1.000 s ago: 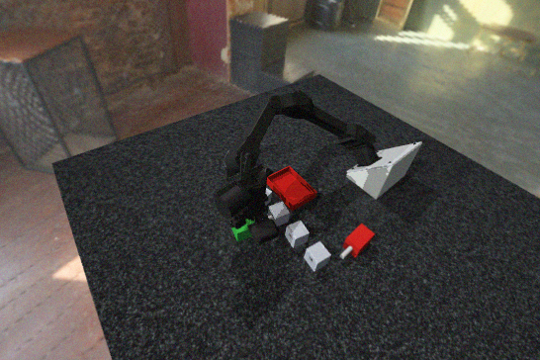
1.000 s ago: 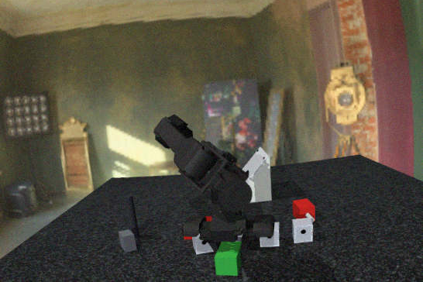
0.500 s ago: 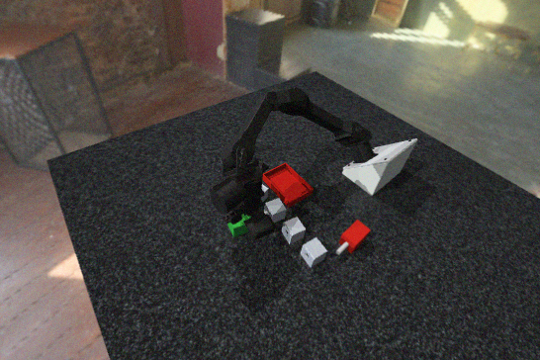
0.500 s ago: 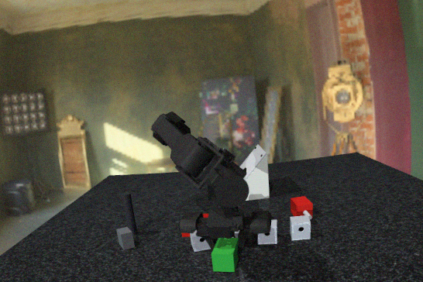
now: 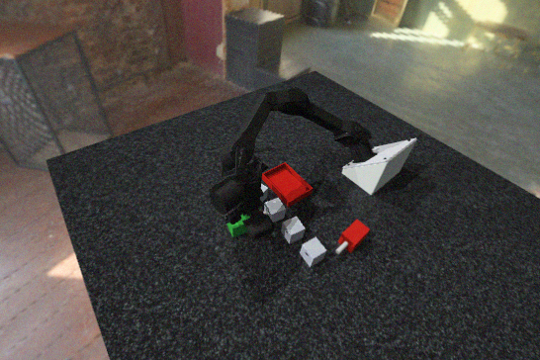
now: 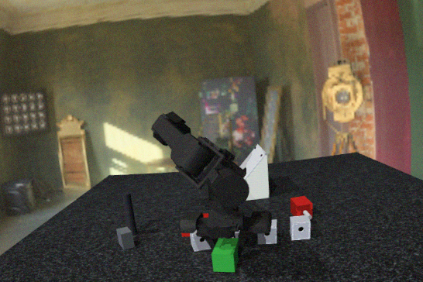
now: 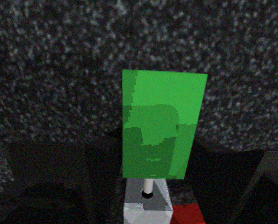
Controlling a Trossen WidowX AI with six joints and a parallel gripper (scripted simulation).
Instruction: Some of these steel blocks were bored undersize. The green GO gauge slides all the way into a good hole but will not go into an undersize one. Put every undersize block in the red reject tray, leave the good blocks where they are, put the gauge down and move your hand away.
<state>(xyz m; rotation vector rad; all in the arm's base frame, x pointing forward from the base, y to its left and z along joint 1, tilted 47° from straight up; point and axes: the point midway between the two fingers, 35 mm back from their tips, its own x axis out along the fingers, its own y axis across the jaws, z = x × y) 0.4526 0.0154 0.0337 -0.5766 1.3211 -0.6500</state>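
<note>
Now: the green gauge 2 cm above my gripper tip and 1 cm behind it. Also, from my gripper tip: red reject tray 19 cm behind, 6 cm to the right; red gauge 20 cm to the left, 20 cm behind, 1 cm above.
</note>
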